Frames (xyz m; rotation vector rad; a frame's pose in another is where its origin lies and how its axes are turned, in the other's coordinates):
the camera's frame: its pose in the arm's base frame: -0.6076 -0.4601 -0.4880 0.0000 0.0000 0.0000
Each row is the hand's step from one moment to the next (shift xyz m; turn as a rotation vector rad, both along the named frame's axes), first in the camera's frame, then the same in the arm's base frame.
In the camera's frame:
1: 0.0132 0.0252 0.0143 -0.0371 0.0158 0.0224
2: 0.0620 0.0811 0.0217 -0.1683 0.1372 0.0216
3: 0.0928 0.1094 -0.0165 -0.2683 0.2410 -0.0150
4: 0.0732 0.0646 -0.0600 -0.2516 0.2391 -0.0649
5: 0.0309 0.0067 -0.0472 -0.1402 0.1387 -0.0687
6: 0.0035 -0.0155 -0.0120 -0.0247 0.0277 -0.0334
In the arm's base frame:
1: 0.0132 0.0252 0.0143 -0.0371 0.0158 0.0224
2: 0.0620 0.0811 0.0217 -0.1683 0.1372 0.0216
3: 0.0928 0.1094 -0.0165 -0.2683 0.2410 -0.0150
4: 0.0732 0.0646 -0.0600 -0.2516 0.2391 -0.0649
5: 0.0309 0.0067 -0.0472 -0.1402 0.1387 -0.0687
6: 0.0035 -0.0155 -0.0120 -0.0247 0.0277 -0.0334

